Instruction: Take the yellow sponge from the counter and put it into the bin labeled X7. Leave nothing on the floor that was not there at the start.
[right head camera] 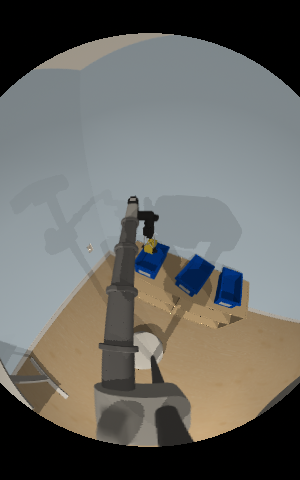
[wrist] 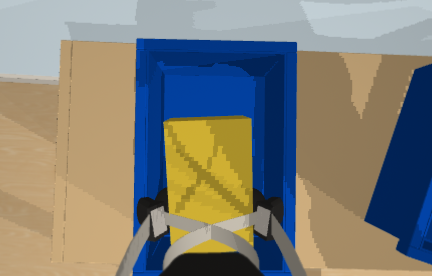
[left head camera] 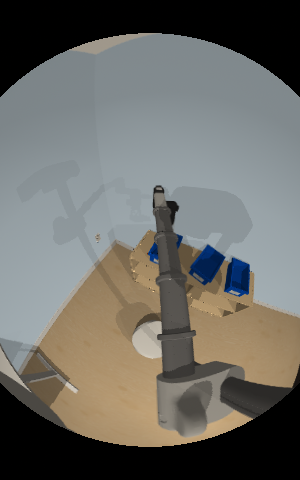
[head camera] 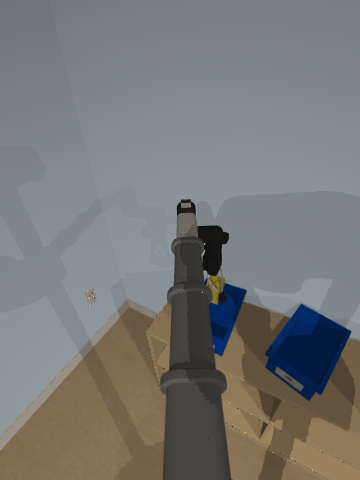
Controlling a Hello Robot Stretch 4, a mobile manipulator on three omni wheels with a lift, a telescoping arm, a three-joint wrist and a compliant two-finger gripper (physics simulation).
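Frame: origin at the robot's base, x ahead, y left, z up, level; metres.
Seen in the pictures: gripper, fingertip midpoint: (right head camera: 148,250) (wrist: 210,204); robot's base at its link origin: (right head camera: 142,349) (left head camera: 152,338).
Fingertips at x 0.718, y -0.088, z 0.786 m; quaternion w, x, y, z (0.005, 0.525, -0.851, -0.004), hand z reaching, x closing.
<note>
Offsets run from my fingertips to a thing's top centre.
The yellow sponge @(dx +0.024, dy -0.011, dz +0.059 m) (head camera: 214,285) (right head camera: 150,245) (wrist: 210,165) is upright between the fingers of my gripper (head camera: 216,294) (right head camera: 151,248) (wrist: 210,204). The gripper is shut on it, one fingertip at each side. In the wrist view the sponge hangs over the opening of the left blue bin @(dx +0.027, dy -0.022, dz -0.084 m) (head camera: 233,300) (left head camera: 154,256) (right head camera: 160,261) (wrist: 216,45), between its side walls. How far it is above the bin floor is hard to tell. The bin's front label shows in the right head camera view, but is too small to read. The arm hides the sponge in the left head camera view.
A turned middle blue bin @(dx -0.153, dy -0.357, dz -0.084 m) (head camera: 320,345) (left head camera: 209,264) (right head camera: 196,275) (wrist: 400,165) and a right blue bin @(dx -0.307, dy -0.633, dz -0.084 m) (left head camera: 239,276) (right head camera: 231,286) stand on the same wooden shelf unit (head camera: 260,345) (wrist: 100,150). A white round object (left head camera: 147,340) (right head camera: 146,350) is on the floor. Walls are behind and left.
</note>
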